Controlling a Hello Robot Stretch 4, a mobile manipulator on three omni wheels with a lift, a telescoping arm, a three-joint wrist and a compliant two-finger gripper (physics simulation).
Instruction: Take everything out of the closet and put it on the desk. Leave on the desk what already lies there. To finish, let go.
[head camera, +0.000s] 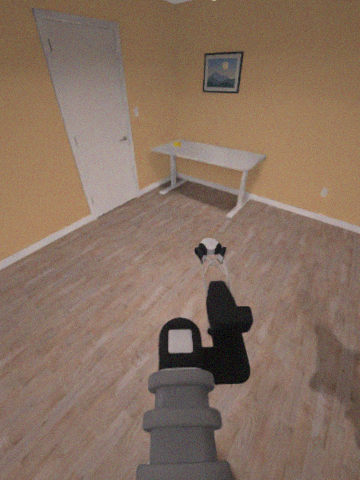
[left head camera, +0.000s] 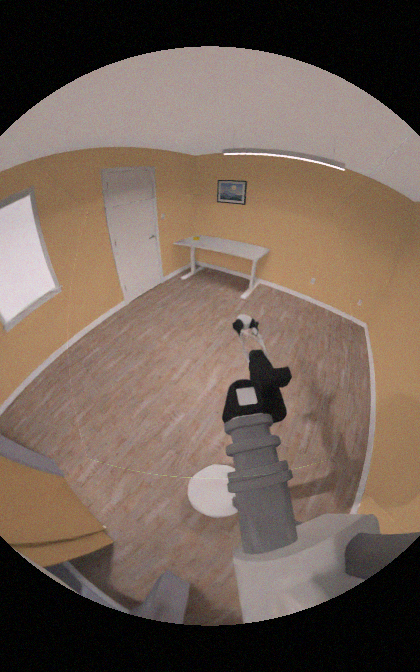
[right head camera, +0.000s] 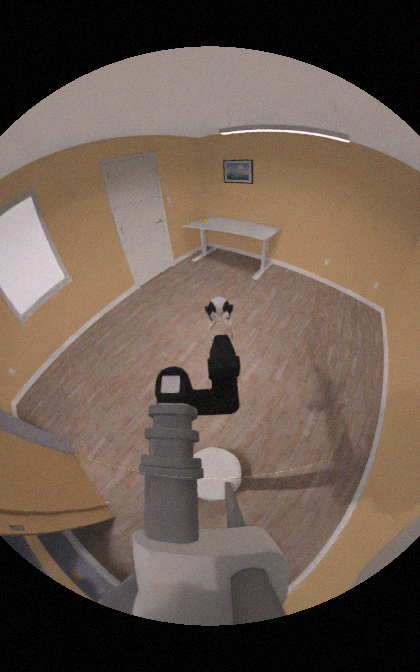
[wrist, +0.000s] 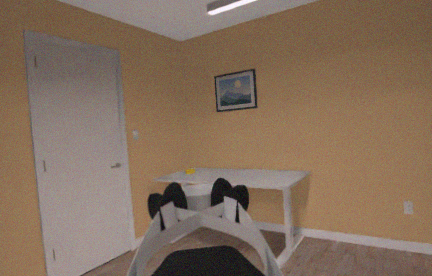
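Seen in the pictures: gripper, fingertip midpoint: (head camera: 209, 245) (right head camera: 218, 303) (wrist: 198, 196); robot's base, link origin: (right head camera: 213, 472).
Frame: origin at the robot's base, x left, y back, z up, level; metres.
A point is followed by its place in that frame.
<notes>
My gripper (head camera: 210, 252) @(x -0.092, y -0.536, z 1.150 m) (left head camera: 245, 327) (right head camera: 219, 309) @(x -0.092, y -0.536, z 1.150 m) (wrist: 198, 196) @(x -0.092, y -0.536, z 1.150 m) is shut on a white cup-like thing (head camera: 210, 243) @(x -0.095, y -0.537, z 1.156 m) (left head camera: 245, 318) (right head camera: 219, 301) @(x -0.096, y -0.536, z 1.156 m) (wrist: 197, 190) @(x -0.091, y -0.532, z 1.156 m), held in the air over the floor, well short of the desk. The white desk (head camera: 215, 154) @(x -0.565, y -2.996, z 0.693 m) (left head camera: 225, 246) (right head camera: 240, 227) @(x -0.586, y -2.917, z 0.693 m) (wrist: 250, 177) @(x -0.640, y -2.906, z 0.693 m) stands in the far corner. A small yellow thing (head camera: 177, 144) @(x -0.045, y -3.445, z 0.719 m) (left head camera: 196, 238) (right head camera: 205, 220) @(x -0.051, y -3.445, z 0.704 m) (wrist: 190, 171) @(x -0.047, y -3.445, z 0.718 m) lies near its left end. Part of the closet shows at the lower left, with its orange door (left head camera: 45, 505) (right head camera: 45, 480) @(x 1.098, y 0.262, z 0.551 m). A small yellowish thing (right head camera: 76, 575) shows inside; its shape is unclear.
A white door (head camera: 95, 110) @(x 0.903, y -2.808, z 1.269 m) (left head camera: 132, 230) (right head camera: 137, 215) @(x 0.917, y -2.791, z 1.106 m) (wrist: 82, 160) @(x 0.910, y -2.802, z 0.997 m) is shut to the left of the desk. A framed picture (head camera: 223, 72) @(x -0.665, y -3.481, z 1.633 m) (left head camera: 231, 192) (right head camera: 238, 171) @(x -0.661, y -3.483, z 1.613 m) (wrist: 236, 90) @(x -0.660, y -3.485, z 1.631 m) hangs above the desk. My round white base part (left head camera: 212, 492) (right head camera: 220, 472) @(x -0.059, y -0.010, z 0.186 m) shows beneath the arm.
</notes>
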